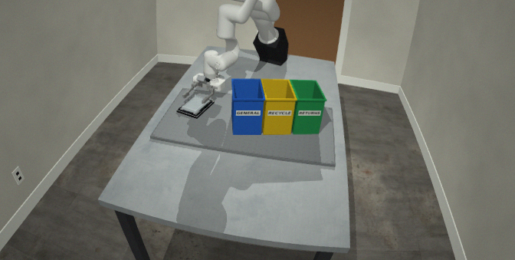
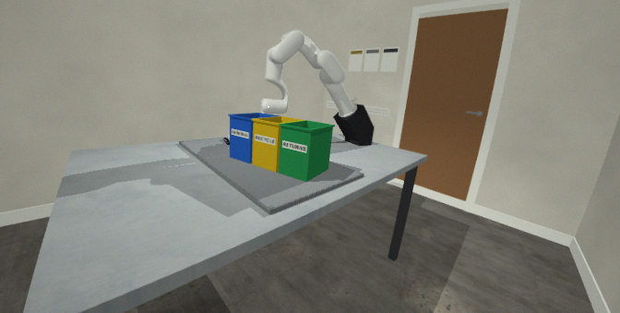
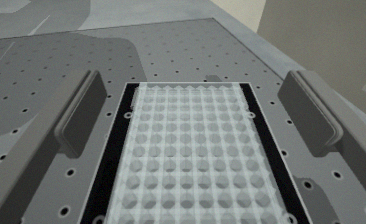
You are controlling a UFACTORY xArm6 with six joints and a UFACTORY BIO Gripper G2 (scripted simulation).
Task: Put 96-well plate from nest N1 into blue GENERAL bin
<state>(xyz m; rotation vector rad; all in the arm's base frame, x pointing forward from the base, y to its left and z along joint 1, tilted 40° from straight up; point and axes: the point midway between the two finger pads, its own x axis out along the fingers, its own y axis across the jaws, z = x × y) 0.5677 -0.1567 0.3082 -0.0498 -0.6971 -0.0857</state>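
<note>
Right now my hand is 4 cm above the clear 96-well plate. The rest, counted from my hand: black plate nest N1: 5 cm below; then yellow recycle bin: 39 cm to the left, 3 cm above, 1 cm behind; then blue general bin: 27 cm to the left, 4 cm ahead, 3 cm above.
</note>
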